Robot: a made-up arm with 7 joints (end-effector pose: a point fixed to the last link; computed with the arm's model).
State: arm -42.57 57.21 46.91 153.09 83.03 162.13 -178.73
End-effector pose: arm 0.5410 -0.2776 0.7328 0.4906 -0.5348 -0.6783 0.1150
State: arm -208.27 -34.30 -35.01 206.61 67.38 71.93 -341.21
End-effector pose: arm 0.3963 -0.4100 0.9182 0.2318 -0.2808 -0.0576 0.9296
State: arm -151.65 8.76 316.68 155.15 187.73 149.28 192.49
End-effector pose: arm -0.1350 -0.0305 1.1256 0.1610 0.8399 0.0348 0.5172
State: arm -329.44 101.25 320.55 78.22 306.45 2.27 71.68
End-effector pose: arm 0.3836 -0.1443 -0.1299 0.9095 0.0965 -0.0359 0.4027
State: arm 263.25 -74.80 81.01 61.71 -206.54 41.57 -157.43
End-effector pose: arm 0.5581 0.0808 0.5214 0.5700 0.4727 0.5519 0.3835
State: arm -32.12 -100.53 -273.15 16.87 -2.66 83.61 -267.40
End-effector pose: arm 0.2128 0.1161 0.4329 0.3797 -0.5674 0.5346 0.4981
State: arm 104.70 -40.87 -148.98 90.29 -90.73 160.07 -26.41
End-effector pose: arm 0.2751 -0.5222 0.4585 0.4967 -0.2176 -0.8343 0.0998
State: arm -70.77 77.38 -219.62 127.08 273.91 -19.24 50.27
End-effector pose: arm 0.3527 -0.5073 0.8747 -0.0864 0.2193 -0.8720 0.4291
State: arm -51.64 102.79 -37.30 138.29 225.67 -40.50 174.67
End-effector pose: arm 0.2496 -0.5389 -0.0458 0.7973 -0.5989 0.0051 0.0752
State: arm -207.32 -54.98 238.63 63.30 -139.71 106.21 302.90
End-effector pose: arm 0.5610 0.1806 0.2862 0.2019 0.6852 -0.3033 0.6306
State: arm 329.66 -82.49 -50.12 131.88 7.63 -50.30 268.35
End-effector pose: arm -0.7174 0.2048 0.6291 -0.4047 -0.5664 0.0936 0.7118
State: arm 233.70 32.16 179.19 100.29 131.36 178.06 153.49
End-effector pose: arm -0.0237 0.0442 1.0247 0.8785 0.2390 -0.3368 0.2401
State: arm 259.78 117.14 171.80 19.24 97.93 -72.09 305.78
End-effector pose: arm 0.1096 -0.1347 0.6024 -0.5638 0.4193 -0.4757 0.5291
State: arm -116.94 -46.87 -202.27 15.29 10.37 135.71 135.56
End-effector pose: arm 0.0639 0.0379 0.2541 -0.0339 -0.2338 -0.0283 0.9713
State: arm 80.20 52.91 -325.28 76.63 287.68 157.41 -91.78
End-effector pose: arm -0.0812 0.5042 0.2703 -0.1966 0.4594 -0.6633 0.5571
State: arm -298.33 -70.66 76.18 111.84 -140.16 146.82 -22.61
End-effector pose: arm -0.5334 -0.3267 0.7362 0.6128 -0.2365 0.7441 0.1214
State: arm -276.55 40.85 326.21 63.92 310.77 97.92 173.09
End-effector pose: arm 0.3657 0.3379 0.2776 0.4256 -0.5180 0.6856 0.2836
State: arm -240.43 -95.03 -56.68 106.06 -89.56 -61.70 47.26
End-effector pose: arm 0.5158 -0.3401 0.6556 0.0564 0.1108 -0.8462 0.5181
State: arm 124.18 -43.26 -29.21 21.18 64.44 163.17 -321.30
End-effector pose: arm -0.0496 0.1556 0.5800 0.2107 0.4916 -0.7511 0.3870
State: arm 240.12 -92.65 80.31 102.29 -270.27 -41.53 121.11
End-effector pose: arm 0.6285 0.2355 0.5487 -0.1565 0.3024 -0.5944 0.7285
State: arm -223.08 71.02 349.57 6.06 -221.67 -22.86 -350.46
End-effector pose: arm 0.1131 0.0075 0.2471 0.7327 -0.0779 0.6162 0.2781
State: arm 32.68 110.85 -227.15 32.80 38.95 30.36 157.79
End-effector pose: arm -0.1190 0.2950 0.6704 0.4224 -0.0471 -0.6093 0.6694
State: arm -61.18 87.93 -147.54 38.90 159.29 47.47 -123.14
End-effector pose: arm -0.2264 -0.1104 0.7796 0.1983 -0.3565 -0.1480 0.9009
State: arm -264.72 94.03 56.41 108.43 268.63 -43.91 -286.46
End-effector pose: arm -0.4599 0.4946 0.2073 -0.3853 -0.5109 0.3733 0.6717
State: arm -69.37 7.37 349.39 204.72 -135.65 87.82 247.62
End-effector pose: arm -0.0705 0.1764 1.1223 0.4072 -0.6442 -0.5950 0.2550
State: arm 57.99 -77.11 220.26 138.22 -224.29 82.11 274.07
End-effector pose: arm -0.2447 -0.7926 0.4016 0.0028 -0.2353 0.9719 0.0048
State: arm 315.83 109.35 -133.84 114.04 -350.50 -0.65 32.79
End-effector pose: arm 0.3126 -0.7331 0.4667 0.5209 -0.0164 0.0045 0.8534
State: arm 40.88 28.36 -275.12 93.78 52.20 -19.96 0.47
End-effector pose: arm -0.0682 0.5997 0.7856 -0.6676 -0.1363 0.0424 0.7307
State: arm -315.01 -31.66 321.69 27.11 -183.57 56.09 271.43
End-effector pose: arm 0.3842 0.0387 0.5057 -0.3704 0.4483 -0.4303 0.6904
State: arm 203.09 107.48 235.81 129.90 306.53 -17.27 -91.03
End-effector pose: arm -0.8000 -0.0101 0.2922 -0.5901 -0.4385 0.3990 0.5480
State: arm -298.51 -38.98 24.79 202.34 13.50 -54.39 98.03
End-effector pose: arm -0.1564 -0.5750 0.7325 0.7854 -0.1940 0.2232 0.5439
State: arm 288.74 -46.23 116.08 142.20 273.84 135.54 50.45
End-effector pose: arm 0.0761 0.5587 0.8673 0.5002 -0.4057 0.6246 0.4416
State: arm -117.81 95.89 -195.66 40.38 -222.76 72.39 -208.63
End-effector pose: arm 0.0378 -0.1222 0.8592 0.2739 0.0200 -0.9590 0.0702
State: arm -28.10 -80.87 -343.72 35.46 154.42 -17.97 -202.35
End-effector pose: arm 0.1093 0.0080 0.7185 0.6100 0.1722 0.5372 0.5565
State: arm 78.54 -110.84 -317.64 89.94 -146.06 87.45 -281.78
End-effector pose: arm -0.4379 -0.5277 0.6162 0.1375 0.6612 -0.6798 0.2859
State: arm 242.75 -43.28 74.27 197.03 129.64 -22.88 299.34
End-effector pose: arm 0.1142 0.4927 0.9714 -0.1150 -0.2096 -0.9355 0.2603
